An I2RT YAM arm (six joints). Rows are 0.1 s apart.
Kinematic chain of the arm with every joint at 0, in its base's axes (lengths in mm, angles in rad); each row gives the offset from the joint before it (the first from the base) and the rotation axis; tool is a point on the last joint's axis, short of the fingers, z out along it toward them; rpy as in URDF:
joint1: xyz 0 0 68 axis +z
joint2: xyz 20 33.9 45.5 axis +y
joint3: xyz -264 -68.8 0 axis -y
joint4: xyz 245 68.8 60 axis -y
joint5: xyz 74 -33.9 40.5 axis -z
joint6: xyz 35.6 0 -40.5 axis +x
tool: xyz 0 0 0 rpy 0 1.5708 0
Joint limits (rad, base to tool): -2.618..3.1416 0..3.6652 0..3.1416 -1.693..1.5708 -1.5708..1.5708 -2.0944..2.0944
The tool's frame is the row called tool.
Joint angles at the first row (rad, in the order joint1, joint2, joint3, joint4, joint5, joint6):
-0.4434, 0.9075, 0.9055, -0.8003, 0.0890, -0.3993
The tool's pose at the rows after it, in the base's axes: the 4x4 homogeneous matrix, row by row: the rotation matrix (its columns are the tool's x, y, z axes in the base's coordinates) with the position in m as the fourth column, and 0 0 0 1 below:
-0.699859 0.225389 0.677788 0.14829; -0.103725 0.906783 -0.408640 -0.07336; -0.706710 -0.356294 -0.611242 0.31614; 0 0 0 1
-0.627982 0.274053 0.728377 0.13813; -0.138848 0.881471 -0.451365 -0.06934; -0.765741 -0.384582 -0.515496 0.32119; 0 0 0 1
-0.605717 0.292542 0.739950 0.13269; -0.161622 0.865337 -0.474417 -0.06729; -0.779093 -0.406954 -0.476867 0.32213; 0 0 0 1
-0.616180 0.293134 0.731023 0.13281; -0.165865 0.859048 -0.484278 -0.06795; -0.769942 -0.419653 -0.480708 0.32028; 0 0 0 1
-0.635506 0.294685 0.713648 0.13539; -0.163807 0.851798 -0.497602 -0.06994; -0.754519 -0.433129 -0.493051 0.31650; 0 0 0 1
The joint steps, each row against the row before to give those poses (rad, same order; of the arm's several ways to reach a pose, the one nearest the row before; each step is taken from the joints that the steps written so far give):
0.0010, -0.0925, -0.0177, 0.0675, -0.0098, -0.0063
-0.0009, -0.0796, -0.0394, 0.0754, 0.0163, -0.0022
0.0007, -0.0376, -0.0196, 0.0259, 0.0165, -0.0125
-0.0007, 0.0007, -0.0057, 0.0012, 0.0122, -0.0102
0.0000, 0.0133, -0.0079, 0.0053, 0.0197, -0.0084

